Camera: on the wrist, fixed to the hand. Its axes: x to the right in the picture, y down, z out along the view.
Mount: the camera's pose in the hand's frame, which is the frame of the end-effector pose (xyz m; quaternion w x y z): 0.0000 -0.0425 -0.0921 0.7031 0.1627 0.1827 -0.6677
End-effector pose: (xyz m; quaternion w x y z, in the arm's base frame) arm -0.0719 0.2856 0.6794 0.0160 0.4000 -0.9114 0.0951
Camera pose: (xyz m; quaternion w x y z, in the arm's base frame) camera -0.0451 0.2746 0.7766 0.1762 0.8750 -0.3553 0.2776
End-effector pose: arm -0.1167 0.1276 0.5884 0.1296 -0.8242 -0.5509 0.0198
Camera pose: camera -0.1389 0.1252 0.6873 0.3391 -0.1942 -0.9108 -0.1336
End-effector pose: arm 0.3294 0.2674 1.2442 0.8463 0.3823 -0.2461 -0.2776
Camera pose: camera 0.3753 0.2909 1.1569 0.3924 0.6215 0.1917 -0.6504
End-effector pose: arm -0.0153 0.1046 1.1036 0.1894 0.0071 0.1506 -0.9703
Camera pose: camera -0.0350 0.1693 1.0280 0.5433 -0.1125 0.0126 0.8318
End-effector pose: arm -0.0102 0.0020 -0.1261 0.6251 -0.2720 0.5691 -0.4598
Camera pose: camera -0.1100 0.0006 -0.1082 0.0728 -0.3855 0.2579 -0.8829
